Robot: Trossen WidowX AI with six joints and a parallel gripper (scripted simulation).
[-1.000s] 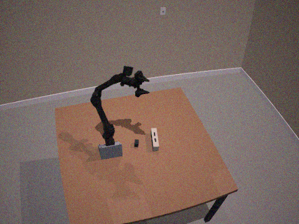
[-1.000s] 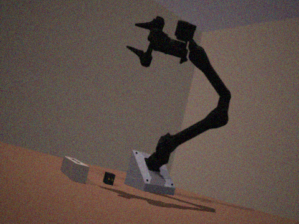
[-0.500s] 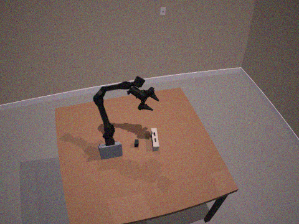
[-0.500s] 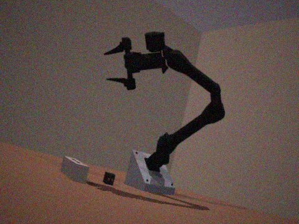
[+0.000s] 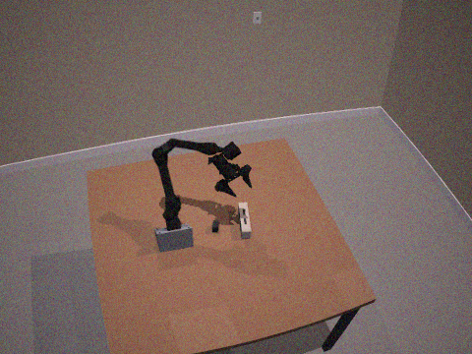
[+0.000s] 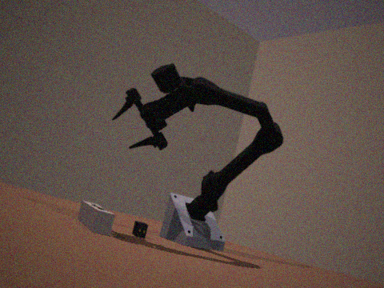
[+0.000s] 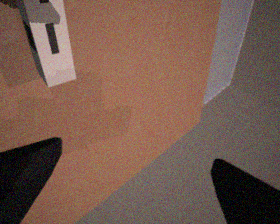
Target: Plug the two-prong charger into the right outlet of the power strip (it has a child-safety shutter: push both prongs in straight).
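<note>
Now: gripper tip 110 mm past the black two-prong charger, 50 mm to the right of it and 250 mm above it.
</note>
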